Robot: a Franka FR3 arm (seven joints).
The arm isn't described. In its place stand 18 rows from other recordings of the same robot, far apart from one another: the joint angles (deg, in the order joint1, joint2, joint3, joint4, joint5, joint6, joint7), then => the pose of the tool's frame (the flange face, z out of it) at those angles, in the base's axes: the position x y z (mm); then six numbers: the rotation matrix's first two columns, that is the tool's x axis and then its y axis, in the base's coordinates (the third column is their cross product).
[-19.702, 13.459, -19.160, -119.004, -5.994, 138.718, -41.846] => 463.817 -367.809 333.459 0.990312 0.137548 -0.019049 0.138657 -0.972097 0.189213
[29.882, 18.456, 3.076, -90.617, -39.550, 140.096, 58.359] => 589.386 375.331 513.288 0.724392 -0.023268 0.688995 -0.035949 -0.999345 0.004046
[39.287, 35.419, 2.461, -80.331, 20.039, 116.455, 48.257] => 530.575 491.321 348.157 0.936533 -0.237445 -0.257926 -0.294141 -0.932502 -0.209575
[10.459, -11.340, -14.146, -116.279, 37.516, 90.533, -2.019] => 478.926 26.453 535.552 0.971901 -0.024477 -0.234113 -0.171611 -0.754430 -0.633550
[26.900, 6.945, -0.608, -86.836, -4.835, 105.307, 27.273] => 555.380 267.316 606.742 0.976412 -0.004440 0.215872 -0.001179 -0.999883 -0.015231
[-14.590, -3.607, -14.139, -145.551, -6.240, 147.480, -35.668] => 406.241 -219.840 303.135 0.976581 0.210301 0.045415 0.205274 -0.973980 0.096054
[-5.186, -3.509, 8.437, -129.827, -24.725, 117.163, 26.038] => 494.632 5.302 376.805 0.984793 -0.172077 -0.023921 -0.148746 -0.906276 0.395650
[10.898, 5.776, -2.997, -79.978, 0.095, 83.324, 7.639] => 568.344 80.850 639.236 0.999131 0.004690 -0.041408 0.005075 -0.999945 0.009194
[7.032, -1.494, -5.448, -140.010, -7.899, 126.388, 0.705] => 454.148 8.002 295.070 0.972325 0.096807 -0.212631 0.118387 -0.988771 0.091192
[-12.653, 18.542, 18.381, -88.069, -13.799, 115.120, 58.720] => 671.368 26.304 492.645 0.631263 -0.750522 0.195509 -0.754465 -0.652660 -0.069411
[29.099, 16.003, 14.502, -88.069, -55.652, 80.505, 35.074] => 520.678 333.265 516.010 0.947685 0.272076 0.166936 0.023564 -0.581173 0.813439
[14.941, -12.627, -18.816, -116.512, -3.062, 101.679, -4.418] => 488.140 -48.103 530.733 0.998372 0.031256 -0.047705 0.030206 -0.999289 -0.022570
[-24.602, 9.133, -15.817, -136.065, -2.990, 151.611, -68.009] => 394.829 -335.736 270.225 0.862436 0.505554 -0.024883 0.504030 -0.853248 0.133868
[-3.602, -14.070, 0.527, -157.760, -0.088, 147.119, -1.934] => 390.740 -21.154 297.443 0.998044 -0.018670 0.059658 -0.019011 -0.999806 0.005162
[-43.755, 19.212, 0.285, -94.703, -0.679, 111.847, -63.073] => 471.296 -448.292 413.904 0.940167 0.339827 -0.024547 0.339149 -0.940315 -0.028020
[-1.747, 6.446, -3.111, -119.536, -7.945, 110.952, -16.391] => 531.592 -54.369 353.404 0.925947 0.247955 -0.284851 0.269680 -0.962156 0.039102
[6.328, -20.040, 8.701, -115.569, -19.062, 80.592, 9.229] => 411.610 79.457 583.881 0.981966 0.032850 -0.186183 0.107802 -0.906297 0.408663
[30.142, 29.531, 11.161, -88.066, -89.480, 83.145, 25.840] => 595.416 333.743 420.892 0.832259 0.553520 -0.030998 0.052665 -0.023278 0.998341
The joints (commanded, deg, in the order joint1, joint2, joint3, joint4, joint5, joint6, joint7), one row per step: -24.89 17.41 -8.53 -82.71 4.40 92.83 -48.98; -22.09 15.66 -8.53 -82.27 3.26 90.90 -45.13; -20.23 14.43 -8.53 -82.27 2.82 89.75 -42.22; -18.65 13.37 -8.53 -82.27 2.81 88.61 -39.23; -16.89 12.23 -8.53 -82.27 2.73 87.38 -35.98; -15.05 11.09 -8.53 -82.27 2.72 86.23 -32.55; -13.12 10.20 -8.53 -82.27 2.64 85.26 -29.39; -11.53 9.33 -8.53 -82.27 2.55 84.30 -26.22; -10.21 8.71 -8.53 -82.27 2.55 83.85 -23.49; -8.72 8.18 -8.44 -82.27 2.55 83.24 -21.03
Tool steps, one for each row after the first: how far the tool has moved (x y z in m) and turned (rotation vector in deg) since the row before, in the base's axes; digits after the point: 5 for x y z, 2 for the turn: 0.00677 0.02917 0.02028 -1.20 0.58 -0.78; 0.00315 0.01997 0.01185 -0.53 0.27 -0.96; 0.00189 0.01771 0.00991 -0.12 0.21 -1.37; 0.00143 0.01945 0.01052 -0.20 0.27 -1.44; 0.00108 0.02018 0.01049 -0.20 0.18 -1.54; 0.00183 0.02040 0.00800 -0.25 0.27 -1.18; -0.00005 0.01691 0.00772 -0.27 0.28 -1.53; 0.00066 0.01376 0.00575 -0.27 -0.02 -1.38; 0.00109 0.01622 0.00458 -0.16 0.20 -0.85
